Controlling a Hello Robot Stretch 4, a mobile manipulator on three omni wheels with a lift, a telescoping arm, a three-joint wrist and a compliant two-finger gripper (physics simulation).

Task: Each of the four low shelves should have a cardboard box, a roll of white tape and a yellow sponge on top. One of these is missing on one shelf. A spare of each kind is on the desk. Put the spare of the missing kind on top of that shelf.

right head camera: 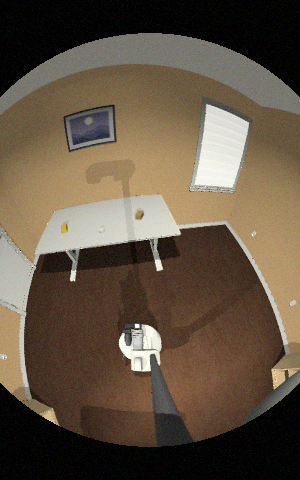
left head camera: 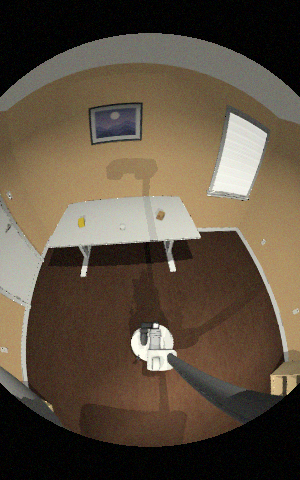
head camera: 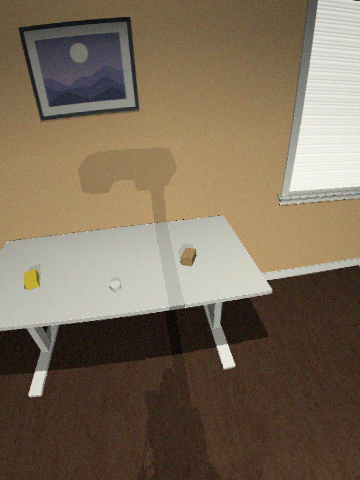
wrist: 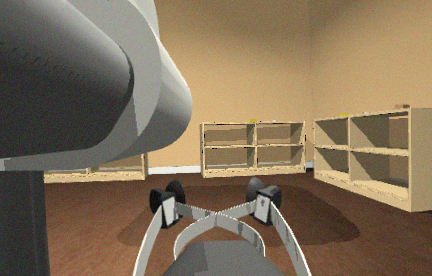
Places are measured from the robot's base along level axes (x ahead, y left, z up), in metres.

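Pixels of known places: gripper, fingertip midpoint: (right head camera: 128,360) (left head camera: 143,360) (wrist: 215,193).
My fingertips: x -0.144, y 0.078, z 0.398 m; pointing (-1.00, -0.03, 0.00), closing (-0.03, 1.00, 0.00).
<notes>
Ahead of a thing's pixels: the offset from my fingertips to its top centre. Level surfaces: height alone.
The white desk {0.295 m up} (head camera: 90,255) (left head camera: 100,212) (right head camera: 90,212) bears a yellow sponge {0.715 m left, 1.158 m ahead, 0.340 m up} (head camera: 31,279) (left head camera: 81,222) (right head camera: 64,228) at left, a white tape roll {0.253 m left, 1.107 m ahead, 0.319 m up} (head camera: 115,285) (left head camera: 122,227) (right head camera: 101,229) in the middle and a cardboard box {0.108 m right, 1.300 m ahead, 0.345 m up} (head camera: 188,257) (left head camera: 160,215) (right head camera: 139,214) at right. In the wrist view, a middle shelf (wrist: 254,146) has a yellow sponge (wrist: 251,120) and white tape (wrist: 274,121) on top; no box shows there. The right shelf (wrist: 422,160) has a sponge (wrist: 344,114), tape (wrist: 366,113) and box (wrist: 401,106). My gripper (wrist: 215,193) is open and empty, away from the desk.
Part of another low shelf (wrist: 146,167) shows at left in the wrist view, its top hidden by my arm. Shelf corners (left head camera: 284,371) (right head camera: 286,364) show at lower right in the side head views. My round base (left head camera: 137,345) (right head camera: 155,340) stands on the floor before the desk.
</notes>
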